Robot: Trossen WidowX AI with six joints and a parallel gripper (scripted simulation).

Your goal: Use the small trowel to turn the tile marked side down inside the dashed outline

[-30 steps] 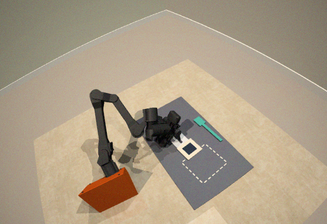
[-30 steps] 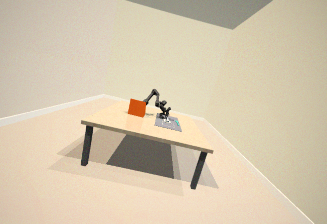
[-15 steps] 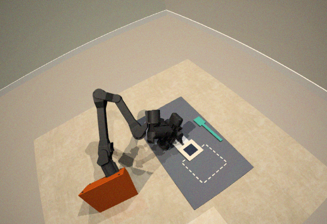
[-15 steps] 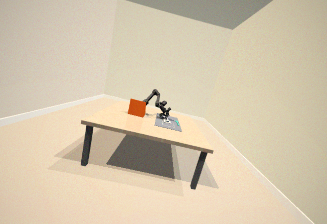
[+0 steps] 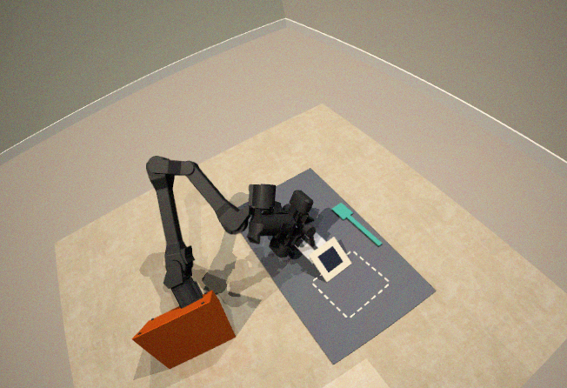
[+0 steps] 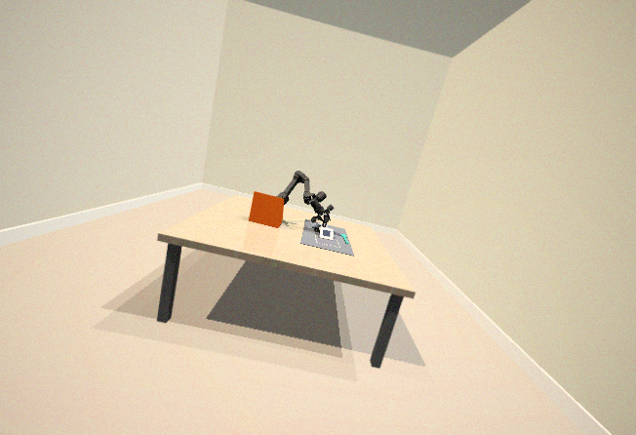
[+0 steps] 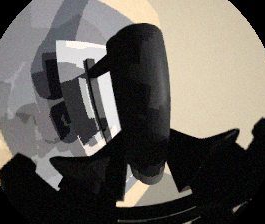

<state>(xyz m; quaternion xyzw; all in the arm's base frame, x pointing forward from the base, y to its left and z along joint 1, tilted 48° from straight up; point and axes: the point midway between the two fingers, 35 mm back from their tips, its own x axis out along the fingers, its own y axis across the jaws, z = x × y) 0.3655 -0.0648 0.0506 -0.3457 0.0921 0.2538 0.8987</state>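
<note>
My gripper tip is now 2 cm past the cream tile, 10 cm to the left of it and 5 cm above it. Also, from my gripper tip: mat 3 cm to the right, 10 cm below; then teal trowel 14 cm ahead, 2 cm to the right, 8 cm below.
</note>
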